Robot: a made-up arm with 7 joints.
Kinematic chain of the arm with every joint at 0, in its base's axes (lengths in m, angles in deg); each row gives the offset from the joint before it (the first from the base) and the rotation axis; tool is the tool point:
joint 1: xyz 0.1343 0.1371 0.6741 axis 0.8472 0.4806 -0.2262
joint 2: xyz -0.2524 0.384 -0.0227 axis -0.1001 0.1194 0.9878
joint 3: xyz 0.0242 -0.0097 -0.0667 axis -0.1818 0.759 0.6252
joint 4: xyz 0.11 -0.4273 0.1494 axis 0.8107 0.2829 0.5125
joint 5: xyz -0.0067 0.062 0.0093 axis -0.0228 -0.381 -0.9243
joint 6: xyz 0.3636 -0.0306 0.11 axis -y
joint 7: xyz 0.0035 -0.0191 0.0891 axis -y
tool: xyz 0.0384 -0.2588 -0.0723
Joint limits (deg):
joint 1: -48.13..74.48
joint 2: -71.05..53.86
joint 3: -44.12..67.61
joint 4: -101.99..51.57
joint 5: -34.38..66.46
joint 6: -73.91..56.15
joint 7: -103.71..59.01
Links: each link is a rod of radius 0.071 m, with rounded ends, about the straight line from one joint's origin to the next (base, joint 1, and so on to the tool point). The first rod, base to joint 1, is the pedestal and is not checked.
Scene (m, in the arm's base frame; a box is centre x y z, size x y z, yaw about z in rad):
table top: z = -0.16
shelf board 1: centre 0.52 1.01 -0 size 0.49 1.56 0.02 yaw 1.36
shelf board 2: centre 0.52 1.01 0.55 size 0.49 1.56 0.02 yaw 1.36
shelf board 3: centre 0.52 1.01 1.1 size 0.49 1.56 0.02 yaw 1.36
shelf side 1: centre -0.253 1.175 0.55 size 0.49 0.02 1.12 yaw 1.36
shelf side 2: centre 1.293 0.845 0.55 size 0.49 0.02 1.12 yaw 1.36
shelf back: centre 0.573 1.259 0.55 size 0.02 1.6 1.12 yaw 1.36
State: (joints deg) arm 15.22 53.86 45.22 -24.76 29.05 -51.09 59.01
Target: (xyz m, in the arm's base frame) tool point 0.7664 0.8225 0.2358
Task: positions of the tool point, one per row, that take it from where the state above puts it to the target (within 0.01 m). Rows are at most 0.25 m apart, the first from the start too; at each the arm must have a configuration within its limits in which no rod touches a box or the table.
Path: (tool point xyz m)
1: 0.8694 0.6812 0.8057
2: 0.8671 0.4937 0.7884
3: 0.8271 0.3079 0.7769
4: 0.7500 0.1316 0.7694
5: 0.7881 0.1890 0.6621
6: 0.8028 0.2551 0.5502
7: 0.7915 0.3260 0.4382
8: 0.7532 0.3965 0.3317
9: 0.6893 0.4625 0.2358
10: 0.7657 0.6179 0.2434
11: 0.7664 0.8225 0.2357

